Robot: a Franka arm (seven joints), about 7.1 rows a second.
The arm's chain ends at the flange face. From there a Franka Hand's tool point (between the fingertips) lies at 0.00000 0.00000 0.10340 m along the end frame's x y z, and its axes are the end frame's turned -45 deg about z.
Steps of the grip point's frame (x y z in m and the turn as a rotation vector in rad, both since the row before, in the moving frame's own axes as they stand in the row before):
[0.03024, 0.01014, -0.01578, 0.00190, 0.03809, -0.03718]
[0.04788, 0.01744, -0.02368, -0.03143, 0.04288, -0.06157]
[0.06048, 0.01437, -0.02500, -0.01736, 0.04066, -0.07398]
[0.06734, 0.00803, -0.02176, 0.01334, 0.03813, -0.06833]
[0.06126, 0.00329, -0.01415, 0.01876, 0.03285, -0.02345]
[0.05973, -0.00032, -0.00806, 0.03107, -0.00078, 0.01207]
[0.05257, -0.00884, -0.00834, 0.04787, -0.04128, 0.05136]
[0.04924, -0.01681, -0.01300, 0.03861, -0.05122, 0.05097]
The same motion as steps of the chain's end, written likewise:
[0.02596, -0.01124, -0.01570, 0.02828, 0.02559, -0.03718]
[0.04079, -0.02052, -0.02353, 0.00810, 0.05255, -0.06157]
[0.04875, -0.03075, -0.02490, 0.01648, 0.04103, -0.07398]
[0.05161, -0.03812, -0.02168, 0.03639, 0.01753, -0.06833]
[0.04466, -0.03721, -0.01408, 0.03649, 0.00996, -0.02345]
[0.04432, -0.04023, -0.00801, 0.02142, -0.02252, 0.01207]
[0.03742, -0.04277, -0.00813, 0.00466, -0.06304, 0.05136]
[0.02952, -0.04746, -0.01279, -0.00892, -0.06352, 0.05097]

